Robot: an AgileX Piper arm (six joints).
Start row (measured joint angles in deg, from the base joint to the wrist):
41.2, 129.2, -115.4, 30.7, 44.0, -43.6
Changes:
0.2, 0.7, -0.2, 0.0, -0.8, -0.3
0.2, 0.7, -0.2, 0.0, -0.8, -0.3
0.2, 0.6, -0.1, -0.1, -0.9, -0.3
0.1, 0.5, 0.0, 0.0, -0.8, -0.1
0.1, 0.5, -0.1, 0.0, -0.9, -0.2
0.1, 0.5, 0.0, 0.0, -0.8, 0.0
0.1, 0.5, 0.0, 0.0, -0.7, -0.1
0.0, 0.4, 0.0, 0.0, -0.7, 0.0
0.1, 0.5, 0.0, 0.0, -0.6, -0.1
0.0, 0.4, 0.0, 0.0, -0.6, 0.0
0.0, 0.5, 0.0, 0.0, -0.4, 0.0
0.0, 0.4, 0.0, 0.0, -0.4, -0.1
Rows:
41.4, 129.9, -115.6, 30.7, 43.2, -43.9
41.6, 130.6, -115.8, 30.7, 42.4, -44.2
41.8, 131.2, -115.9, 30.6, 41.5, -44.5
41.9, 131.7, -115.9, 30.6, 40.7, -44.6
42.0, 132.2, -116.0, 30.6, 39.8, -44.8
42.1, 132.7, -116.0, 30.6, 39.0, -44.8
42.2, 133.2, -116.0, 30.6, 38.3, -44.9
42.2, 133.6, -116.0, 30.6, 37.6, -44.9
42.3, 134.1, -116.0, 30.6, 37.0, -45.0
42.3, 134.5, -116.0, 30.6, 36.4, -45.0
42.3, 135.0, -116.0, 30.6, 36.0, -45.0
42.3, 135.4, -116.0, 30.6, 35.6, -45.1

